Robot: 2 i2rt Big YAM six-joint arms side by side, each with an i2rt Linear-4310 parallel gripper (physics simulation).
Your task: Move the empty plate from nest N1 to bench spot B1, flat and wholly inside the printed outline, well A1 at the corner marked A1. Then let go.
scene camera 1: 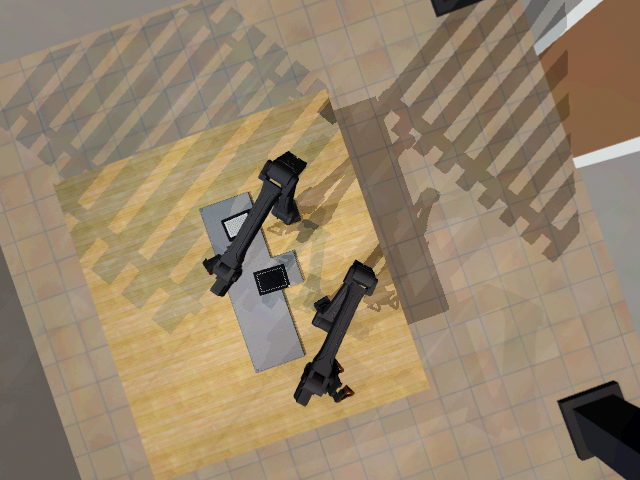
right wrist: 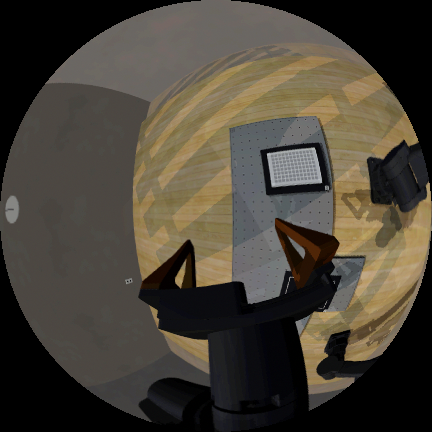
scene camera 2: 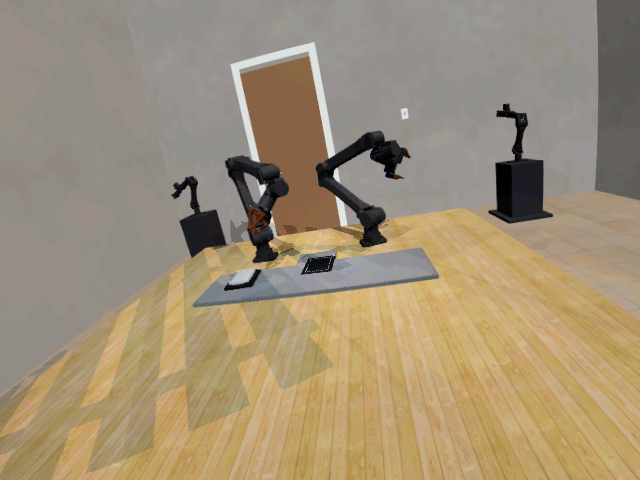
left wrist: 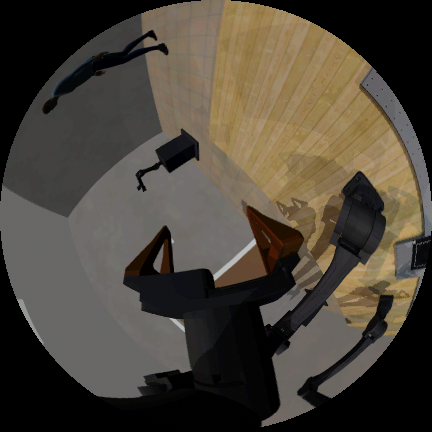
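Pixels of known places: left gripper, fingertip midpoint: (scene camera 1: 348, 382) (scene camera 2: 406, 168) (left wrist: 205, 219); right gripper, fingertip midpoint: (scene camera 1: 217, 253) (right wrist: 232, 233) (scene camera 2: 251, 232); left arm's base, origin of the base link: (scene camera 1: 325, 309) (right wrist: 336, 340) (scene camera 2: 373, 242) (left wrist: 363, 195); right arm's base, origin of the base link: (scene camera 1: 290, 212) (right wrist: 379, 180) (scene camera 2: 265, 258).
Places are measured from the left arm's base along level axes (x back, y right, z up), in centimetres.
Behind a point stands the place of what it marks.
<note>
The white well plate (scene camera 1: 236, 226) @(x -16.3, y 62.1, z 3.7 cm) (scene camera 2: 242, 277) @(x -18.1, y 61.6, z 3.9 cm) (right wrist: 295, 167) @(x -14.9, y 61.9, z 2.9 cm) sits in the black nest N1 (right wrist: 300, 191) @(x -15.4, y 56.2, z 2.5 cm), near one end of the grey board; part of the nest is under the right arm in scene camera 1. A small pale mark shows at one nest corner in the right wrist view. Spot B1, a black pad (scene camera 1: 271, 279) @(x -16.0, y 29.0, z 1.5 cm) (scene camera 2: 318, 264) @(x -16.1, y 29.1, z 1.5 cm) with a white dashed outline, lies bare at mid-board. My right gripper (scene camera 2: 256, 219) (right wrist: 232, 233) @(x -24.2, y 51.8, z 23.5 cm) is open and empty, above the board and apart from the plate. My left gripper (scene camera 1: 346, 380) @(x -3.1, y -20.1, z 33.0 cm) (scene camera 2: 404, 166) @(x -3.1, y -20.1, z 33.0 cm) (left wrist: 205, 219) @(x -3.1, y -20.1, z 33.0 cm) is open and empty, high and away from the board.
The grey perforated board (scene camera 1: 268, 330) @(x -31.7, y 6.9, z 1.3 cm) (scene camera 2: 382, 273) @(x -38.7, y 7.6, z 1.5 cm) (right wrist: 250, 200) @(x -28.7, y 57.2, z 1.3 cm) lies on the wooden table (scene camera 1: 180, 387) @(x -88.3, y 5.6, z 0.0 cm) (scene camera 2: 413, 387) @(x -90.4, y 17.8, z 0.0 cm). In scene camera 1 the right arm (scene camera 1: 253, 222) @(x 1.8, y 49.1, z 50.0 cm) reaches across the board. Two dark pedestals (scene camera 2: 519, 188) (scene camera 2: 202, 232) with small arms stand beyond the table.
</note>
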